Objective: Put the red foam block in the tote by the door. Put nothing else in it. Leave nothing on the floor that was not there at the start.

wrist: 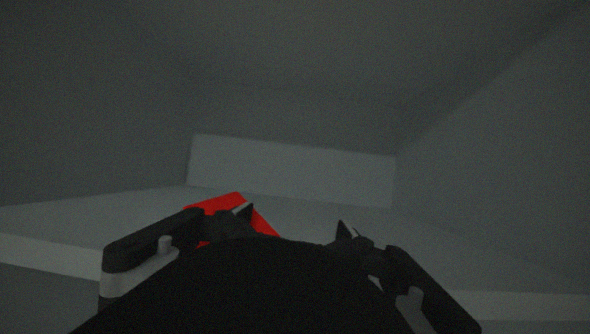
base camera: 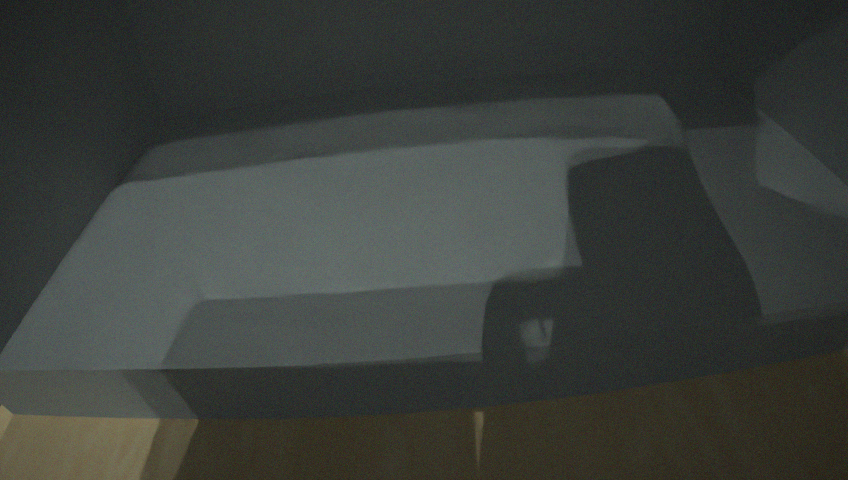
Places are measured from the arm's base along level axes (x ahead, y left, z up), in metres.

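Pixels of known places: gripper, fingertip midpoint: (wrist: 293, 221).
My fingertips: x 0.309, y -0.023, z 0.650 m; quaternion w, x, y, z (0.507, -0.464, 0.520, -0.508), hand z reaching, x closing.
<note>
Behind a point stands the place of what it marks.
The red foam block (wrist: 222, 203) {x 0.330, y 0.059, z 0.653 m} lies on a grey surface (wrist: 75, 215) {x 0.371, y 0.298, z 0.594 m} in the wrist view, left of centre. It is partly hidden behind the left finger, and its right edge shows between the fingers, beyond them. My gripper (wrist: 293, 221) {x 0.309, y -0.023, z 0.650 m} is open, with its fingertips wide apart and nothing held between them. The block is offset towards the left finger; whether that finger touches it I cannot tell. The red block and the gripper do not show in the base view. I cannot make out the tote by the door in either view.
Dim grey walls enclose the grey surface, with a lighter upright panel (wrist: 292, 170) {x 0.763, y -0.011, z 0.701 m} at the back and a pale front edge (wrist: 45, 252) {x 0.305, y 0.233, z 0.582 m}. In the base view a large grey surface (base camera: 357, 220) {x 0.463, y 0.084, z -0.320 m} carries dark shadows. A tan surface (base camera: 77, 446) {x 0.273, y 0.346, z -0.397 m} runs along the bottom.
</note>
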